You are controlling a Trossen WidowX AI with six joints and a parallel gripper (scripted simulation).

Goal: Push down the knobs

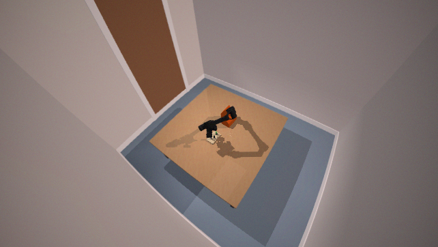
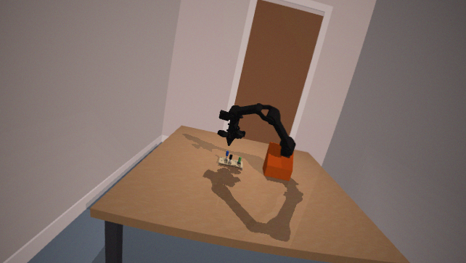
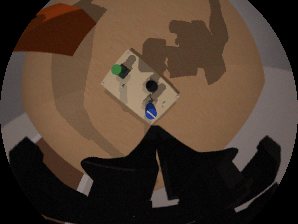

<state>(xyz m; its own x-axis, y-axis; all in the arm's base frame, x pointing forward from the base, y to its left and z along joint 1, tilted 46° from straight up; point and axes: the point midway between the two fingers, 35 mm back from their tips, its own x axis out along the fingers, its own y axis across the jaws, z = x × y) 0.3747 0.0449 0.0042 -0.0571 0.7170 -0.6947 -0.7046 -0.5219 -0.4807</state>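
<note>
My gripper tip is now 5 cm above the blue knob. Also, from my gripper tip: green knob: 9 cm behind, 1 cm to the left, 8 cm below.
</note>
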